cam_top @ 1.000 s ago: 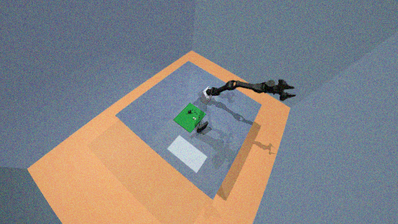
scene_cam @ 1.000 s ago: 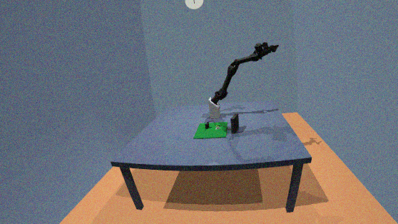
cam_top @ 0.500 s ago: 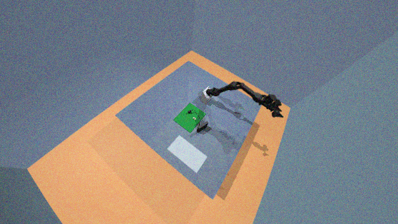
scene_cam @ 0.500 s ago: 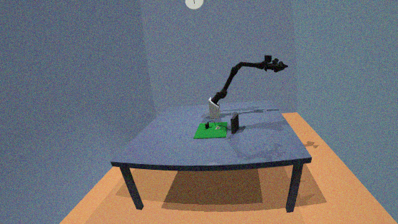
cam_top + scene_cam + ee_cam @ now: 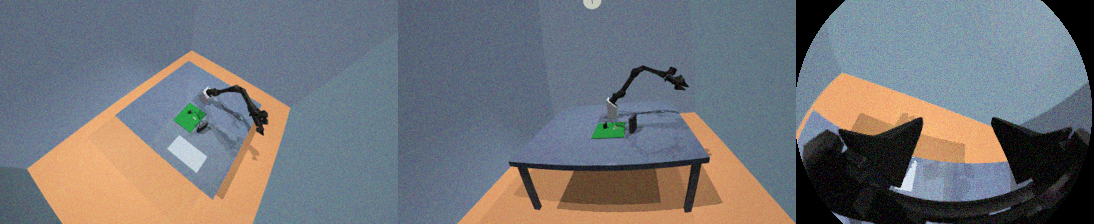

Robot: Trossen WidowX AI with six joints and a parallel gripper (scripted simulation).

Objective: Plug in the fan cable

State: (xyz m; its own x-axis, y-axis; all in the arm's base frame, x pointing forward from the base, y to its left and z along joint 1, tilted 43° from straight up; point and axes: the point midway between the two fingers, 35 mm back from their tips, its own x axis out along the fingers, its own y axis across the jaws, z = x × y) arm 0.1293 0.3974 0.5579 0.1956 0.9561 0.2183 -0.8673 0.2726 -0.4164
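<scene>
Now: gripper tip 74 cm to the left of the black plug, 24 cm above it and 16 cm short of it. Also, from my gripper tip: black fan: 52 cm to the right, 23 cm ahead, 20 cm below; green board: 70 cm to the right, 27 cm below, 20 cm ahead.
</scene>
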